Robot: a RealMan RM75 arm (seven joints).
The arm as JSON. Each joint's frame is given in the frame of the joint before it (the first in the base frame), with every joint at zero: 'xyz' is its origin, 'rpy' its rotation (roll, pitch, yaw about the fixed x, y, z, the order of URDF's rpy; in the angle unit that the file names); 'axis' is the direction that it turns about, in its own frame. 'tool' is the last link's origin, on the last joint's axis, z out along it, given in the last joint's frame.
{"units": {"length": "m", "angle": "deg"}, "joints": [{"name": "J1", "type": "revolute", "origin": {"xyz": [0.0, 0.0, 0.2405], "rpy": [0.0, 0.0, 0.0]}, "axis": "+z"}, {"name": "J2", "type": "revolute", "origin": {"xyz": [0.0, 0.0, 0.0], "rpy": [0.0, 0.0, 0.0]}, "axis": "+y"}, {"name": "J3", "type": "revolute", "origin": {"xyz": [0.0, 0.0, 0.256], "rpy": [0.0, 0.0, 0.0]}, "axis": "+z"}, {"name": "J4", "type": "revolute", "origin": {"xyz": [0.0, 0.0, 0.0], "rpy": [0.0, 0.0, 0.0]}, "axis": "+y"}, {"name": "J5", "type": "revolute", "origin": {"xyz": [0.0, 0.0, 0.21], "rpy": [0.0, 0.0, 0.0]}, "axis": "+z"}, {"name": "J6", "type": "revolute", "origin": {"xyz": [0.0, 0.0, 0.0], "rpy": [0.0, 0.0, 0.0]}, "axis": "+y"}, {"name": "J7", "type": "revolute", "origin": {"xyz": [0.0, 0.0, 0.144], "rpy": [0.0, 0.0, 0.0]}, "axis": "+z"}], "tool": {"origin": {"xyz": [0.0, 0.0, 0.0], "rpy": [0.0, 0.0, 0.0]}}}
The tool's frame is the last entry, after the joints.
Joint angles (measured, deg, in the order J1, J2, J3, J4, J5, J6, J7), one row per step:
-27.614, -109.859, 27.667, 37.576, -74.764, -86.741, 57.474
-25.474, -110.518, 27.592, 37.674, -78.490, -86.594, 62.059
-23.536, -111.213, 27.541, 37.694, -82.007, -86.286, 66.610
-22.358, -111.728, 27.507, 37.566, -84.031, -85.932, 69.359
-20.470, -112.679, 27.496, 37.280, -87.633, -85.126, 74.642
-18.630, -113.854, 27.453, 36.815, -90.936, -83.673, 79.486
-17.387, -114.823, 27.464, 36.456, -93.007, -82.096, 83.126
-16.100, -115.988, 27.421, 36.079, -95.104, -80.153, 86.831
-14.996, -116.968, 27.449, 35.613, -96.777, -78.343, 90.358
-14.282, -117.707, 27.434, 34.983, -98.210, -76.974, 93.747
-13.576, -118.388, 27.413, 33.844, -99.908, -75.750, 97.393
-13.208, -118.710, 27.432, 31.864, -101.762, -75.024, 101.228
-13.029, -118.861, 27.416, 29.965, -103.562, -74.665, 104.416
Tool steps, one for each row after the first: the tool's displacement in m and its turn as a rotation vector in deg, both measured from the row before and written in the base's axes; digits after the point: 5 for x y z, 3 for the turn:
-0.00658, -0.00865, 0.00265, 4.258, 0.208, -1.437
-0.00611, -0.00797, 0.00217, 4.266, 0.531, -1.145
-0.00428, -0.00510, 0.00022, 2.539, 0.350, -0.321
-0.00692, -0.00808, 0.00016, 4.738, 1.114, -0.521
-0.00845, -0.00805, -0.00204, 4.478, 0.992, 0.742
-0.00695, -0.00537, -0.00295, 3.069, 1.159, 1.170
-0.00783, -0.00584, -0.00411, 3.083, 1.182, 1.780
-0.00737, -0.00547, -0.00444, 2.432, 1.432, 1.787
-0.00537, -0.00392, -0.00400, 1.981, 1.489, 1.276
-0.00577, -0.00470, -0.00507, 1.930, 1.269, 1.399
-0.00477, -0.00384, -0.00570, 1.625, 1.010, 1.011
-0.00338, -0.00287, -0.00430, 1.445, 0.623, 0.723

